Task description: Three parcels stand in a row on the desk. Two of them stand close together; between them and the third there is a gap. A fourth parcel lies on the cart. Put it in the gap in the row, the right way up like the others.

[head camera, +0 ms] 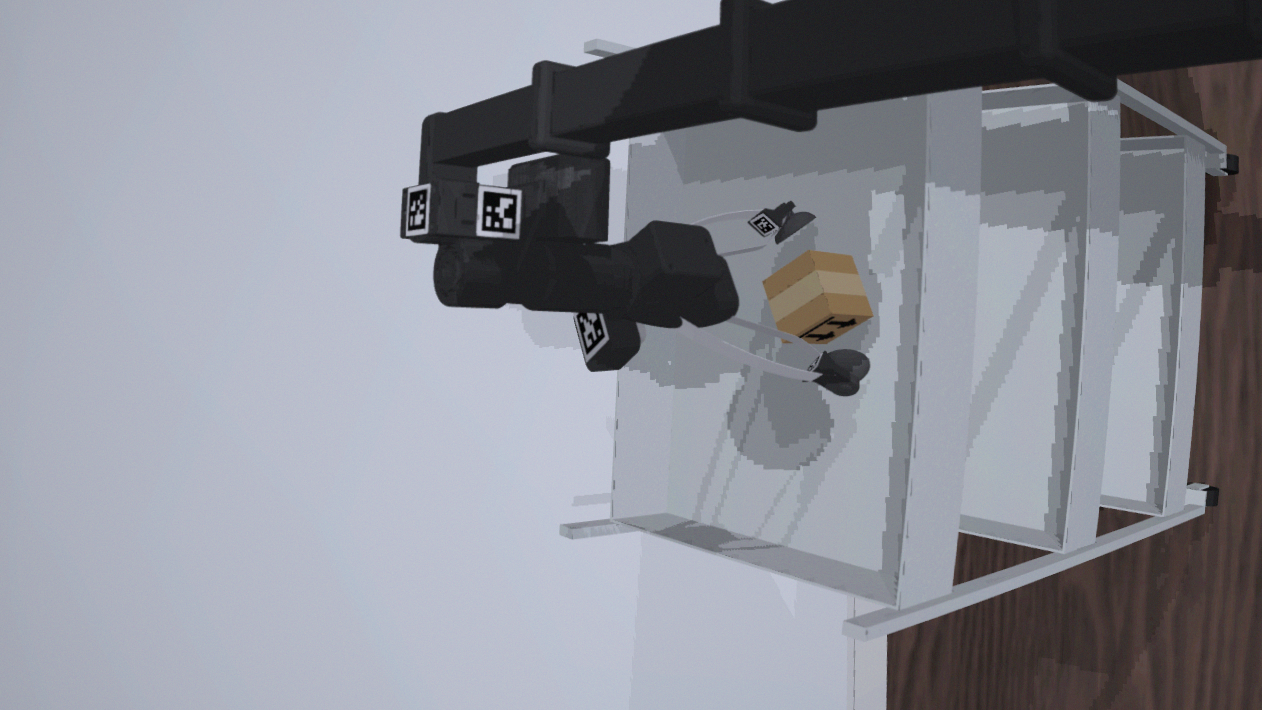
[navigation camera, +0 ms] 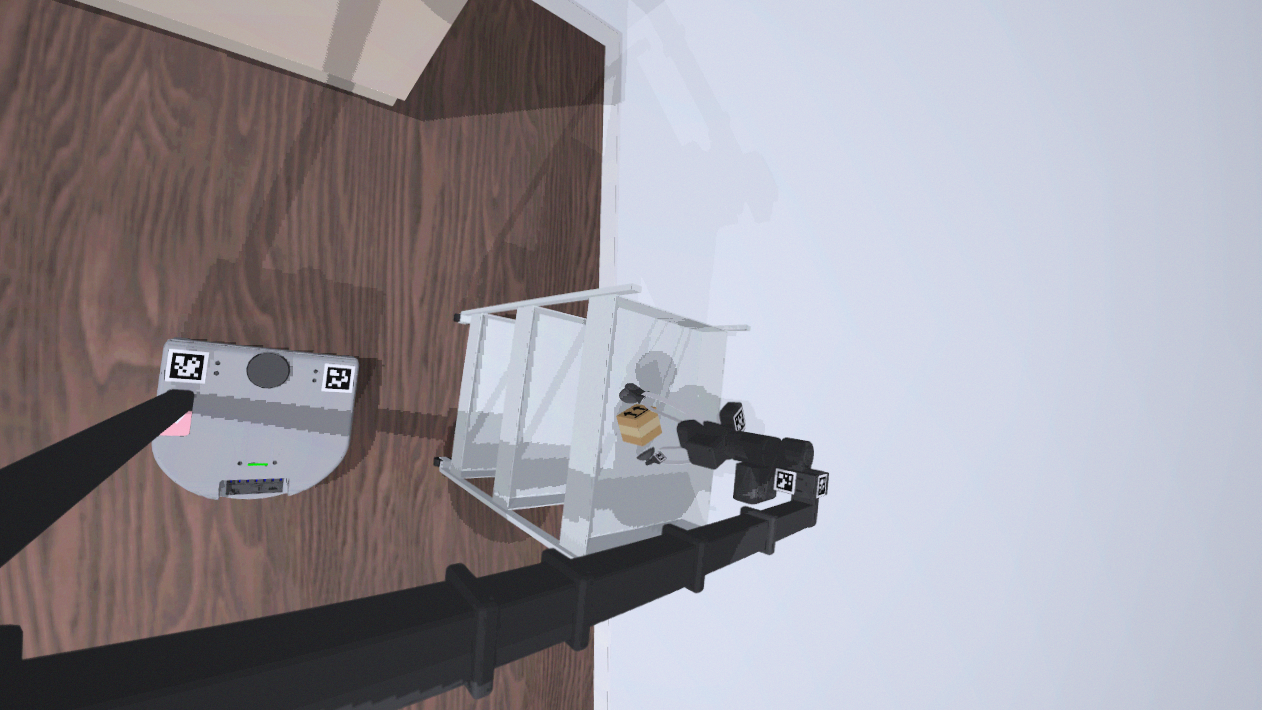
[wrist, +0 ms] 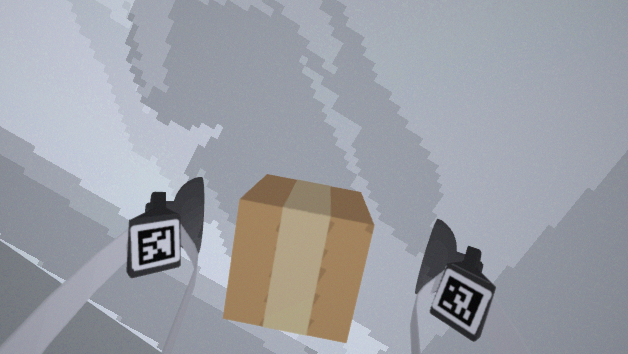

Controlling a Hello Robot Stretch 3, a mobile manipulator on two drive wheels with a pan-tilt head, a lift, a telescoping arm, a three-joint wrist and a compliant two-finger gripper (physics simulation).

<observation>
In view: my gripper (head camera: 834, 297), a brown cardboard parcel (head camera: 819, 296) and a white cart (head camera: 1036, 281).
The brown cardboard parcel also shows in the navigation camera view (navigation camera: 638, 425) and in the wrist view (wrist: 300, 248). My gripper is seen too in the navigation camera view (navigation camera: 631, 423) and in the wrist view (wrist: 313, 223). The white cart shows as well in the navigation camera view (navigation camera: 539, 397) and in the wrist view (wrist: 501, 126).
</observation>
